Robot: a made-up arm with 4 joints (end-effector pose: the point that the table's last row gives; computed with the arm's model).
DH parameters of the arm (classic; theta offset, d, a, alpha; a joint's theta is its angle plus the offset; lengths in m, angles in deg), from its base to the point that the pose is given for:
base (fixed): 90 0.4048 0.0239 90
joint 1: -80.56 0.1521 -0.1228 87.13
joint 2: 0 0.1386 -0.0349 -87.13
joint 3: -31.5 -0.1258 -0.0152 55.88
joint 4: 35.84 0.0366 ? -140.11
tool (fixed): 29 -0.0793 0 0
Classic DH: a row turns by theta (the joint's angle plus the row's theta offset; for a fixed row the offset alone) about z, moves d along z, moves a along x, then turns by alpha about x.
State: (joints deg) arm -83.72 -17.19 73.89 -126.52
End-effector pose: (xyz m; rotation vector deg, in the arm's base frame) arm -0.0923 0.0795 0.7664 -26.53 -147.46 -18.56
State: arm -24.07 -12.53 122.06 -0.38
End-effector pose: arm 0.1570 0.1044 0.5118 14.88 3.75 85.85
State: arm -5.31 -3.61 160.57 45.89
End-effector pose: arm 0.2638 -0.1001 0.6158 67.61 -53.04 28.87
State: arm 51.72 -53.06 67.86 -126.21
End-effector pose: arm -0.0102 -0.4108 0.2605 13.81 -28.77 -110.24
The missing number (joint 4, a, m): 0.2144
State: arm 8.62 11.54 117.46 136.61
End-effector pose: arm 0.1505 -0.3612 0.4192 55.33 -71.57 -51.76
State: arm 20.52 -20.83 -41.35 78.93
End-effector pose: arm 0.2643 -0.0850 0.4529 -80.03 -2.54 79.78
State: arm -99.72 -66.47 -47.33 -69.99
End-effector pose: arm 0.2442 0.4148 0.6912 -24.99 -79.55 68.61
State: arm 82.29 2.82 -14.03 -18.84
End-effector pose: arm 0.1024 -0.0289 0.0677 -17.96 33.11 97.71
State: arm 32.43 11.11 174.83 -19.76
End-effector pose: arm 0.0679 -0.1208 0.6299 63.54 -101.53 76.67
